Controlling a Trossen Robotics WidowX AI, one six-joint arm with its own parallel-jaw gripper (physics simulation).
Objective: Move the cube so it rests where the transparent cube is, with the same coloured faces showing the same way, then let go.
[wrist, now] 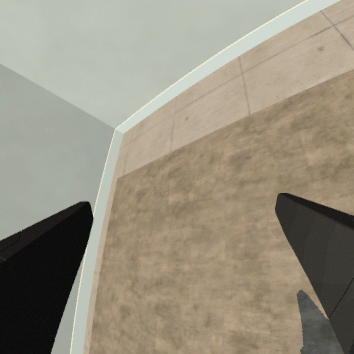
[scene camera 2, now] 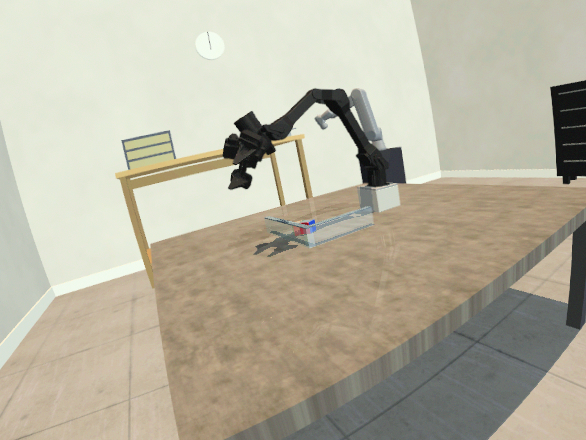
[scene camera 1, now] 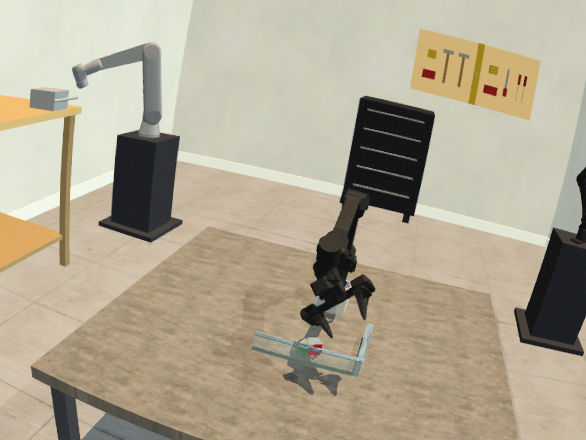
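Pixels of known places: gripper, fingertip midpoint: (wrist: 185, 206) (scene camera 2: 231, 176) (scene camera 1: 347, 328); arm's base, link origin: (scene camera 2: 378, 184).
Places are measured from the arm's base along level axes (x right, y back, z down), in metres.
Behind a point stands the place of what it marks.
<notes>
A small cube (scene camera 1: 315, 349) (scene camera 2: 302, 229) @(x -0.158, y -0.413, z 0.037 m) with coloured faces rests on the table, seen through the clear walls. White, red and green show in scene camera 1, red and blue in scene camera 2. The transparent cube cannot be told apart clearly from it; the green patch looks paler. My gripper (scene camera 1: 348, 327) @(x -0.125, y -0.569, z -0.150 m) (scene camera 2: 233, 175) @(x -0.125, y -0.569, z -0.150 m) (wrist: 185, 206) @(x -0.125, y -0.569, z -0.150 m) is wide open and empty, high above the table, tilted outward and apart from the cube. The cube does not show in the wrist view.
A low clear L-shaped wall (scene camera 1: 310, 354) @(x -0.028, y -0.419, z 0.046 m) (scene camera 2: 342, 228) @(x -0.174, y -0.293, z 0.066 m) stands on the wooden table (scene camera 1: 175, 320) @(x 0.403, y -0.404, z 0.089 m) (scene camera 2: 250, 310) @(x -0.415, y -0.659, z 0.089 m) beside the cube. The arm's white base block (scene camera 2: 388, 197) @(x -0.053, y -0.002, z 0.046 m) stands behind it. The arm's shadow falls near the wall.
</notes>
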